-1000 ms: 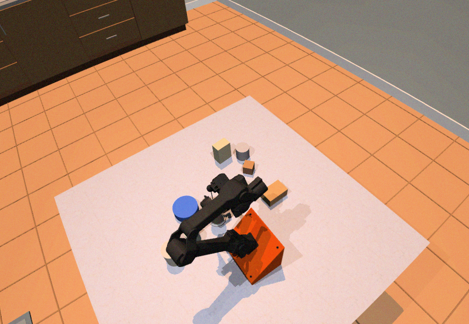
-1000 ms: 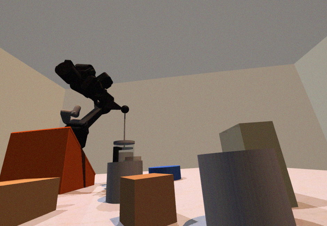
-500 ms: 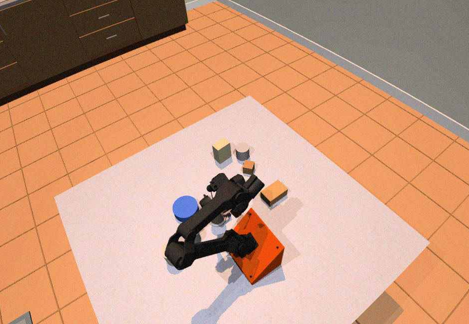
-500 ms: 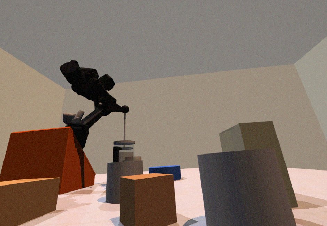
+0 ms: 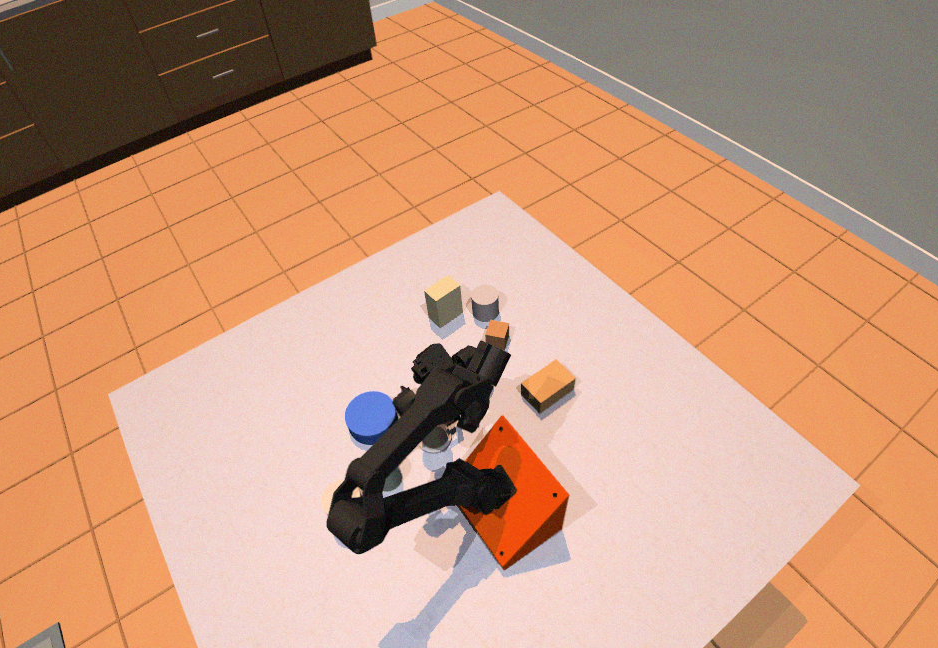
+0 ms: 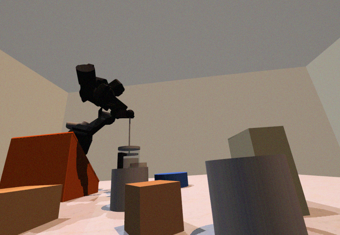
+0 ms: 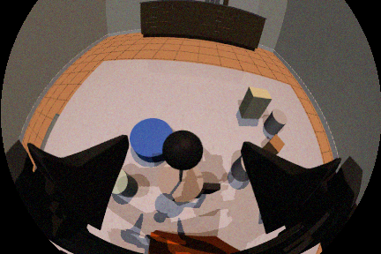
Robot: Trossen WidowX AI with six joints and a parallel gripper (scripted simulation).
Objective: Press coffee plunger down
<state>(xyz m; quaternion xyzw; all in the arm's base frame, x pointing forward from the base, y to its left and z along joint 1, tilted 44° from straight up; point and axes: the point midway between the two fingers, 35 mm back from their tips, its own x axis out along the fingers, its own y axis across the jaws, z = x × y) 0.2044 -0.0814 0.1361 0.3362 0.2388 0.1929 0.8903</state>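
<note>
My gripper tip is 130 mm above the coffee press and 10 mm to the left of it. The rest, counted from my gripper tip: blue disc: 240 mm below, 110 mm to the left, 110 mm ahead; then small cube: 270 mm to the right, 230 mm below, 160 mm ahead; then orange block: 290 mm to the right, 230 mm below, 40 mm behind.
</note>
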